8 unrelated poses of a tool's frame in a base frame.
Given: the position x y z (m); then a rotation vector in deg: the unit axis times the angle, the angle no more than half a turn.
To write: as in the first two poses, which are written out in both.
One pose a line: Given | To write
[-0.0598, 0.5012, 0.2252, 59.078, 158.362, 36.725] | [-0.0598, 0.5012, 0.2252, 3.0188, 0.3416, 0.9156, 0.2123]
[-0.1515, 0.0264, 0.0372, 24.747, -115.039, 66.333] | [-0.1515, 0.0264, 0.0372, 2.3576, 0.1832, -0.8516, 0.4911]
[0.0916, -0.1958, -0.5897, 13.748, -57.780, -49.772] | [0.0916, -0.1958, -0.5897, 1.3525, 0.1774, -0.7456, -0.6423]
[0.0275, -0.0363, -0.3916, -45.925, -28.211, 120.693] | [0.0275, -0.0363, -0.3916, 2.3070, -0.3474, -0.2134, 0.9131]
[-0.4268, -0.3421, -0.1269, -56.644, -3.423, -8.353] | [-0.4268, -0.3421, -0.1269, 1.0011, -0.9875, -0.0597, -0.1456]
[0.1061, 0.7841, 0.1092, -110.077, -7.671, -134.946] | [0.1061, 0.7841, 0.1092, 3.0424, -0.6315, -0.0440, -0.7741]
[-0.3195, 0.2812, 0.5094, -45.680, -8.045, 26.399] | [-0.3195, 0.2812, 0.5094, 0.9315, -0.8559, -0.1507, 0.4946]
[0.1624, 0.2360, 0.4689, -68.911, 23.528, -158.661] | [0.1624, 0.2360, 0.4689, 3.0469, -0.3947, 0.1348, -0.9089]
